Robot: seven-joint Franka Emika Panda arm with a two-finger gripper.
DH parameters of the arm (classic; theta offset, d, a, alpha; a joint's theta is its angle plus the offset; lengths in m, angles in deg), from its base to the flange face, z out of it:
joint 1: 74.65 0.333 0 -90
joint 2: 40.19 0 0 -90
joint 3: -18.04 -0.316 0.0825 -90
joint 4: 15.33 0 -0.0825 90
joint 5: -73.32 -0.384 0 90
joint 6: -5 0 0.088 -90
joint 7: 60.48 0.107 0 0
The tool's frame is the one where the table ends.
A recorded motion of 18 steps. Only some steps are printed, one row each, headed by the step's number.
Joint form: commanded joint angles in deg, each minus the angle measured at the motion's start. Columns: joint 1, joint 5, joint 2, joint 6, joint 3, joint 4, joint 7.
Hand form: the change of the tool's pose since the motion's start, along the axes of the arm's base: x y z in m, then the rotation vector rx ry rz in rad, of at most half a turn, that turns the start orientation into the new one. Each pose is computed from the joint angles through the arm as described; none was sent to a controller.
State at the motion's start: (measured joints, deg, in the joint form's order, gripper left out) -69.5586 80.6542 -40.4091 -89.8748 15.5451 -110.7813 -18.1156
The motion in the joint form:
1: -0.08 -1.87 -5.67 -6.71 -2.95 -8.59 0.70
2: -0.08 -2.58 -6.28 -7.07 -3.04 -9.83 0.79
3: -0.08 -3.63 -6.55 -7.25 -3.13 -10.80 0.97
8: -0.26 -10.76 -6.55 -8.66 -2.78 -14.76 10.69
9: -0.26 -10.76 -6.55 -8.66 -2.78 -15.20 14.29
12: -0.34 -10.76 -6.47 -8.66 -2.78 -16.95 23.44
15: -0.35 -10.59 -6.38 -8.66 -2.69 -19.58 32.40
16: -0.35 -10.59 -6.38 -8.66 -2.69 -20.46 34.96
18: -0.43 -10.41 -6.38 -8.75 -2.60 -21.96 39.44
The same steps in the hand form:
1: -0.0273 0.0300 -0.0080 0.0347 -0.0617 0.0469
2: -0.0313 0.0314 -0.0124 0.0451 -0.0553 0.0450
3: -0.0339 0.0335 -0.0180 0.0609 -0.0439 0.0399
8: -0.0391 0.0378 -0.0493 0.1741 0.0113 -0.1687
9: -0.0400 0.0376 -0.0529 0.1717 0.0161 -0.2323
12: -0.0434 0.0361 -0.0683 0.1585 0.0391 -0.3964
15: -0.0495 0.0335 -0.0908 0.1306 0.0736 -0.5577
16: -0.0519 0.0330 -0.0979 0.1210 0.0848 -0.6036
18: -0.0558 0.0304 -0.1100 0.1013 0.1002 -0.6855

